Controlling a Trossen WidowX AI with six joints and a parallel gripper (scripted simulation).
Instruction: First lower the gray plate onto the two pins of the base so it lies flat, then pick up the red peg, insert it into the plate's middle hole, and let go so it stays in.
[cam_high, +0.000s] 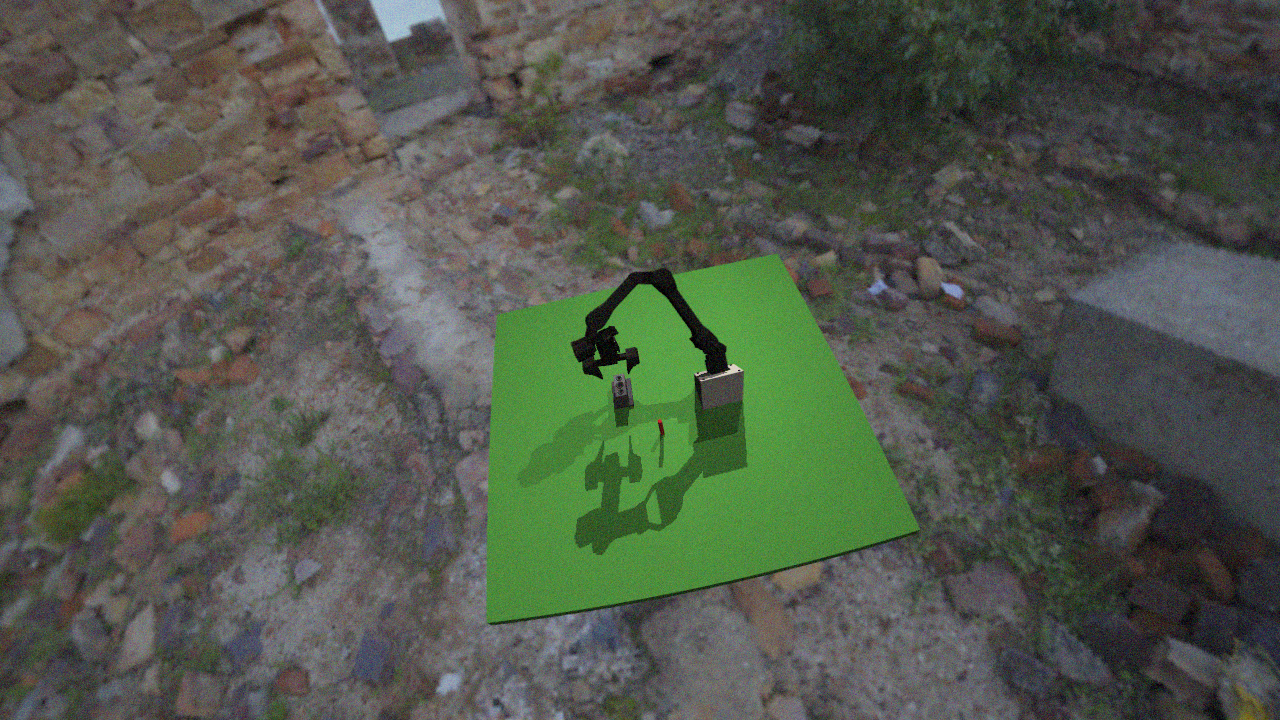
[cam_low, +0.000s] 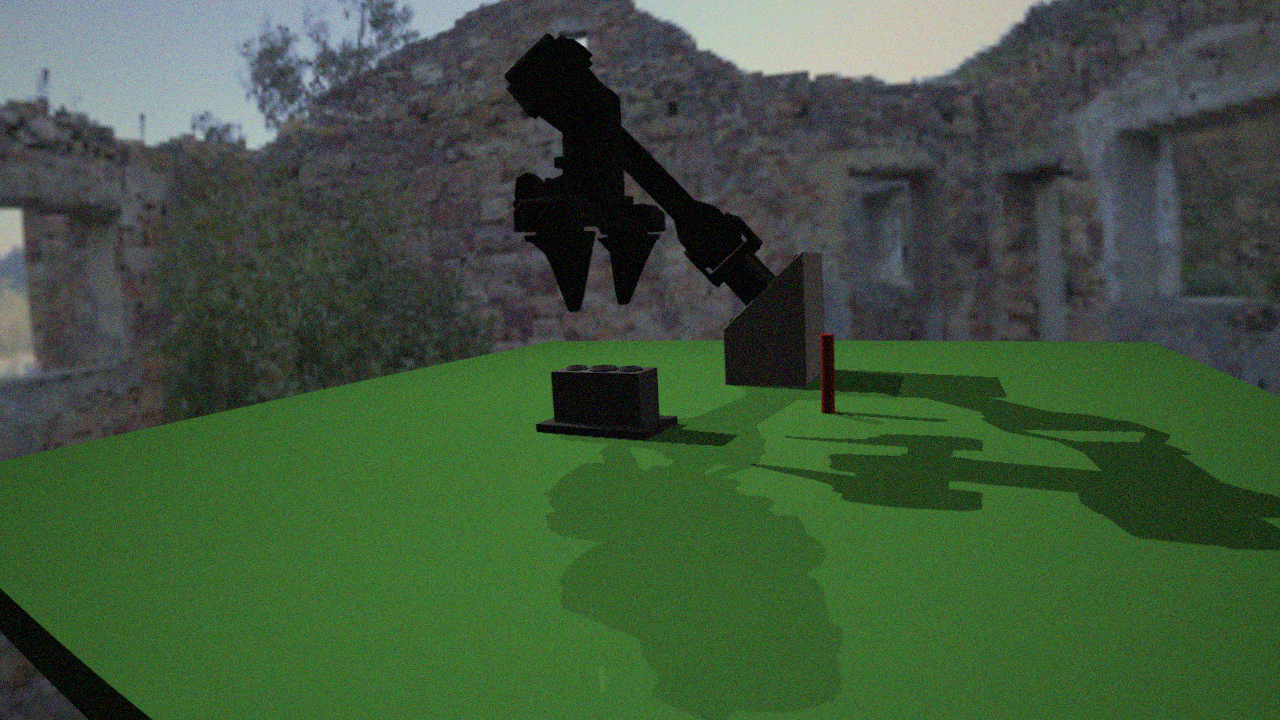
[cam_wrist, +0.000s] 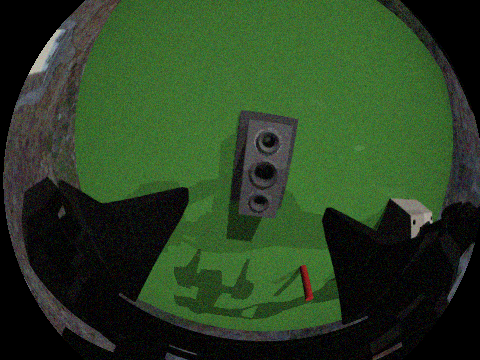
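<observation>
Now: the red peg 9 cm behind my gripper tip, 21 cm to the left of it and 8 cm below it. Also, from my gripper tip: dark base (1 cm behind, 11 cm below); gray plate (7 cm below).
</observation>
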